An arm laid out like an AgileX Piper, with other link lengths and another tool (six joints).
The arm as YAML. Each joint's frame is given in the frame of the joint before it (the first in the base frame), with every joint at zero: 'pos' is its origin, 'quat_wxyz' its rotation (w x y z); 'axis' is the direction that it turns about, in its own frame. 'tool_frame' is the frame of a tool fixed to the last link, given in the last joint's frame.
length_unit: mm
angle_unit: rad
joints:
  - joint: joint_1
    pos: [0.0, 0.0, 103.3]
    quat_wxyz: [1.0, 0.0, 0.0, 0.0]
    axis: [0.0, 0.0, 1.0]
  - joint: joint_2
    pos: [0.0, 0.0, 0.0]
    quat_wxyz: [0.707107, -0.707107, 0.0, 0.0]
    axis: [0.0, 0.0, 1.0]
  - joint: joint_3
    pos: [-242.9, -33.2, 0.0]
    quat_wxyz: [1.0, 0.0, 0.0, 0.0]
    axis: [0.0, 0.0, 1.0]
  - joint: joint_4
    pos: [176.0, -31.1, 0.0]
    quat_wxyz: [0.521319, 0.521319, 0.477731, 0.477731]
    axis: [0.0, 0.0, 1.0]
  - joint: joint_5
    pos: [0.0, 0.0, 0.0]
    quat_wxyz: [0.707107, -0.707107, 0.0, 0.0]
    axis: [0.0, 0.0, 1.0]
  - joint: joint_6
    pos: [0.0, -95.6, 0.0]
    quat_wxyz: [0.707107, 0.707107, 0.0, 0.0]
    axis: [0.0, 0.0, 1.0]
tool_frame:
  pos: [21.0, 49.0, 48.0]
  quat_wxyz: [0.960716, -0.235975, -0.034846, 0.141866]
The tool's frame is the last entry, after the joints.
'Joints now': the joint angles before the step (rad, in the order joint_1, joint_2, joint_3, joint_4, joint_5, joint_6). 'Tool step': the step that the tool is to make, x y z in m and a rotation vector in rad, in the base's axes. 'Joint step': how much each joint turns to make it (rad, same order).
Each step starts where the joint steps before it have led.
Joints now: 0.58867, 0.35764, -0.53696, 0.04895, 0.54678, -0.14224
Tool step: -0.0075, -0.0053, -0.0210, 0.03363, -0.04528, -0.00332
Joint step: -0.00037, -0.12628, 0.12887, 0.00077, -0.05903, 0.00138
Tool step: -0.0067, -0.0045, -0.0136, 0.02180, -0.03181, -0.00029
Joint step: 0.00017, -0.10509, 0.07099, -0.00035, -0.00448, 0.00077
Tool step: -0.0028, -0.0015, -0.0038, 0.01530, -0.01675, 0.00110
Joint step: 0.00018, -0.04535, 0.02241, 0.00318, 0.00050, 0.00041
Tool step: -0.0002, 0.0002, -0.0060, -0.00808, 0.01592, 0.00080
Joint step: -0.00086, -0.00460, 0.02036, 0.00408, 0.00201, -0.00176
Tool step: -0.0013, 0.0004, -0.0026, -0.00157, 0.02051, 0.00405
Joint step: 0.00013, -0.00012, 0.00416, 0.01054, 0.01392, 0.00028
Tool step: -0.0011, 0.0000, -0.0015, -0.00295, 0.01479, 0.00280
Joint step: 0.00095, -0.00001, -0.00041, 0.00437, 0.01433, 0.00192
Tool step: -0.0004, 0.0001, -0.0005, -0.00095, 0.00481, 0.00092
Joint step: -0.00109, 0.00012, 0.00002, 0.00421, 0.00447, -0.00209
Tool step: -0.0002, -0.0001, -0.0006, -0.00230, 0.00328, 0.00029
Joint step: 0.00008, -0.00009, 0.00034, -0.00012, 0.00376, 0.00011
